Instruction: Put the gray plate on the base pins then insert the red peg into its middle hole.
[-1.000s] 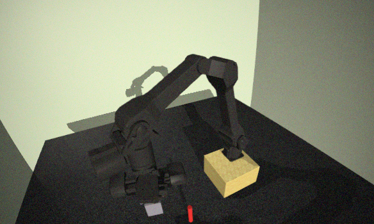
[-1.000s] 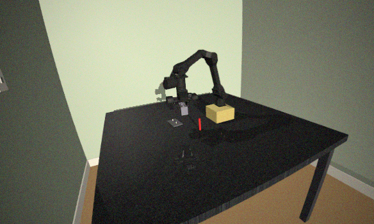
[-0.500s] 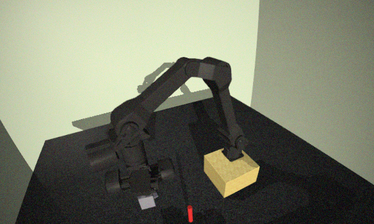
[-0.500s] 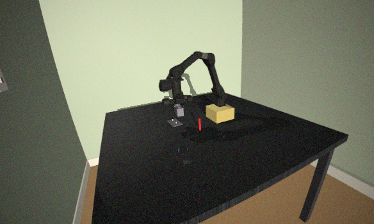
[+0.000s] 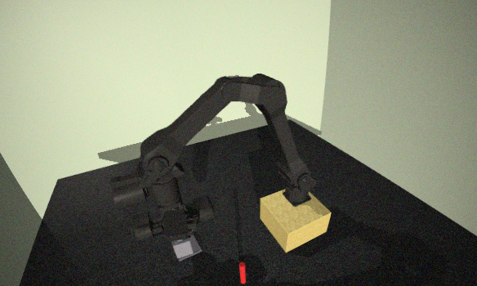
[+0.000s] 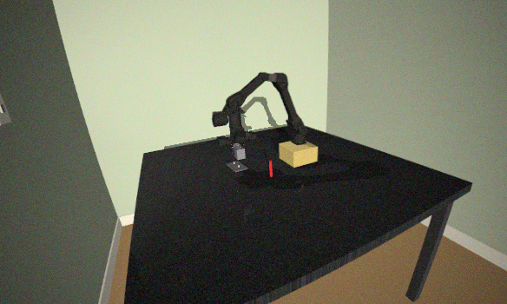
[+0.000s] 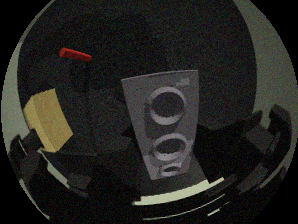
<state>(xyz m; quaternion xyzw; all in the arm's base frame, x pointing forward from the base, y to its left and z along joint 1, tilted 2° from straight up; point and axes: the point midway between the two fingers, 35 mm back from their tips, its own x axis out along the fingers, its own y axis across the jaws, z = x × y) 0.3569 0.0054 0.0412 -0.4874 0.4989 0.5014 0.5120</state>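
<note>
Now: the base 10 mm behind my gripper tip, 70 mm to the right of it and 90 mm below it. Round my gripper tip: red peg 110 mm behind, 120 mm to the left, 60 mm below; then gray plate 30 mm above.
</note>
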